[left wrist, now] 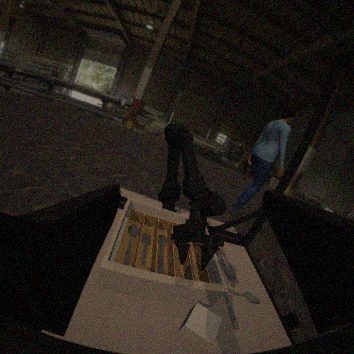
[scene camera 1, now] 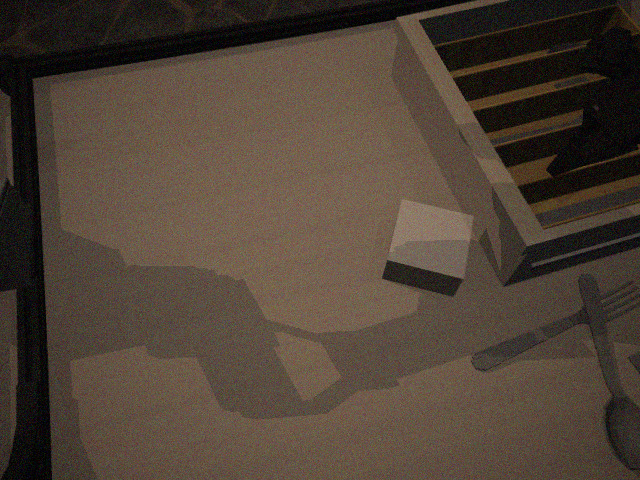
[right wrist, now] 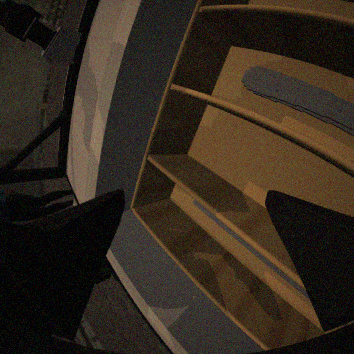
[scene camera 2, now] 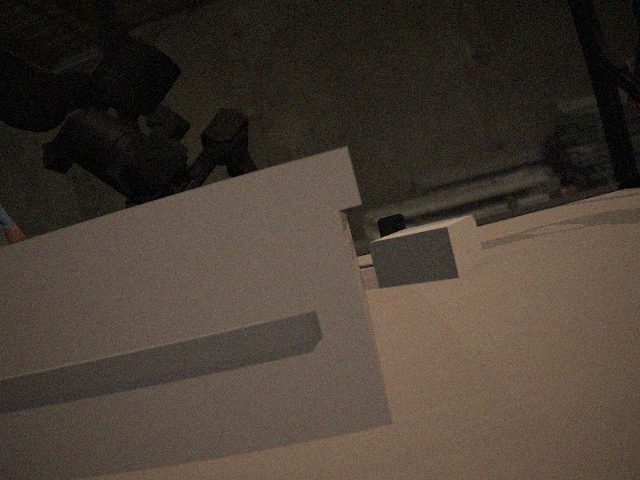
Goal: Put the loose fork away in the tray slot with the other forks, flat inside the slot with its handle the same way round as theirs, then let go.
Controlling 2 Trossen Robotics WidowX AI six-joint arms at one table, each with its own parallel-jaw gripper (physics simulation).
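The loose fork (scene camera 1: 532,338) (left wrist: 232,316) lies on the table in front of the tray (scene camera 1: 467,124) (scene camera 2: 180,258) (right wrist: 145,75). In scene camera 1 its handle points left, its tines right, and a spoon's handle crosses its neck. My right gripper (scene camera 1: 571,139) (left wrist: 190,266) (right wrist: 196,197) is open and empty over the tray's slots. In scene camera 2 its fingertips are hidden behind the tray wall. A grey handle (right wrist: 300,97) lies in one slot, and a thin grey strip shows in the nearest slot; I cannot tell what either belongs to. My left gripper is open and empty, facing the table from afar.
The spoon (scene camera 1: 602,341) (left wrist: 250,297) lies on the loose fork. A white block (scene camera 1: 431,237) (scene camera 2: 416,258) (left wrist: 202,321) stands beside the tray's corner. Another dark piece of cutlery shows at the right edge in scene camera 1. A person (left wrist: 270,145) is in the background.
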